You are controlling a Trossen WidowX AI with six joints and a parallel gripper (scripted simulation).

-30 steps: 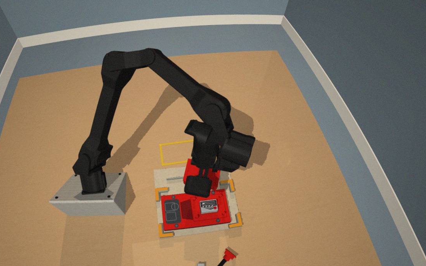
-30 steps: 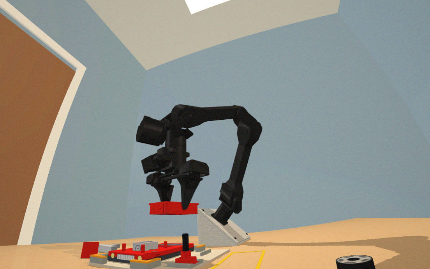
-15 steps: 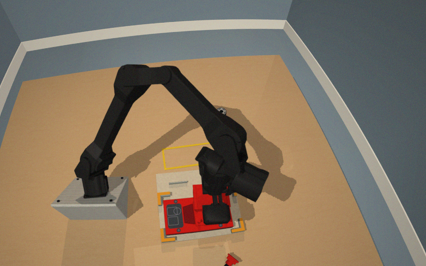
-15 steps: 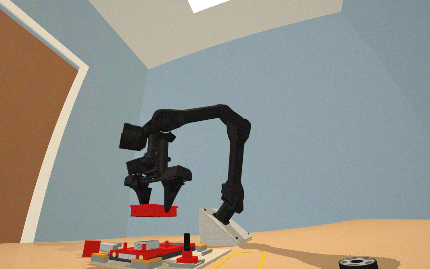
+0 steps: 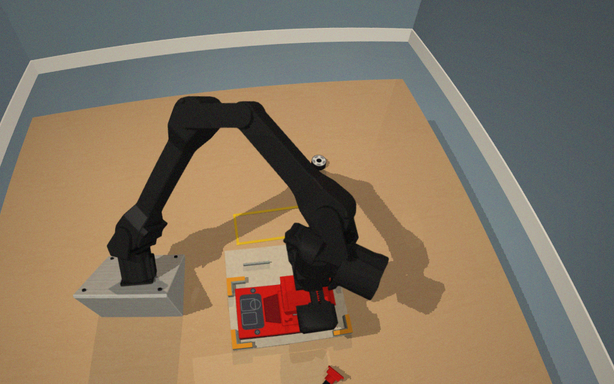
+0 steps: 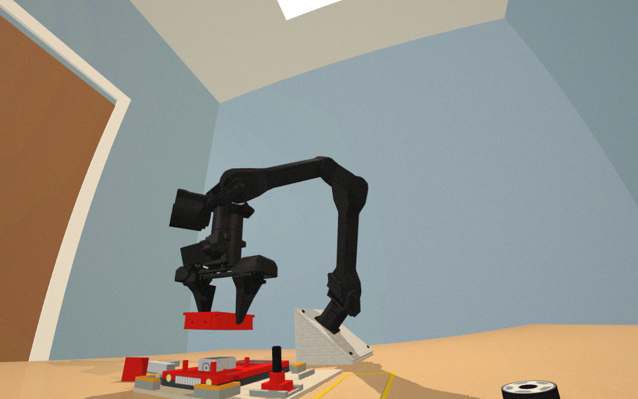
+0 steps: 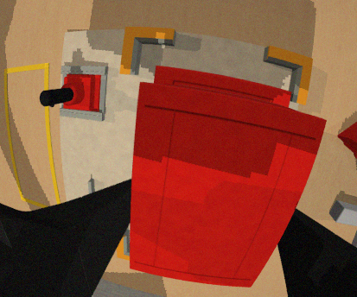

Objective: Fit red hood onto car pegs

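Now: the grey engine block 70 mm below my gripper tip. Also, from my gripper tip: grey holder (40 mm ahead, 120 mm to the left, 60 mm below); black wheel (130 mm ahead, 380 mm to the left, 90 mm below); red hood (10 mm above).
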